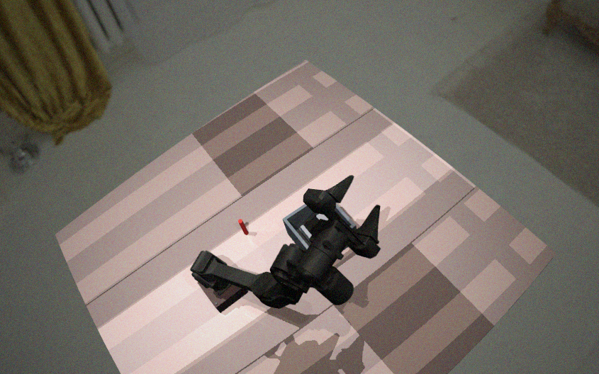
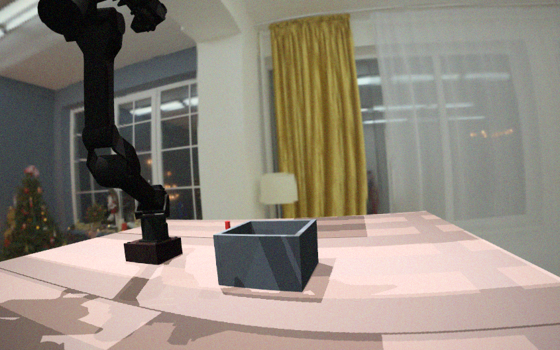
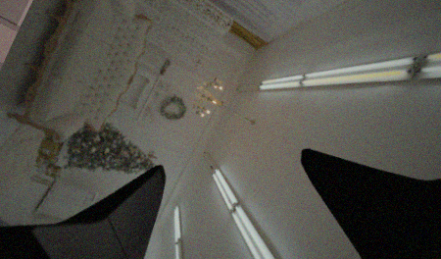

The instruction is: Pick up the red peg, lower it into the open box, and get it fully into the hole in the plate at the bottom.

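Right now my gripper tip is 130 mm past the red peg, 420 mm to the right of it and 480 mm above it. Round my gripper tip: blue-grey box (20 mm ahead, 230 mm to the left, 490 mm below); then white plate (20 mm ahead, 230 mm to the left, 470 mm below).
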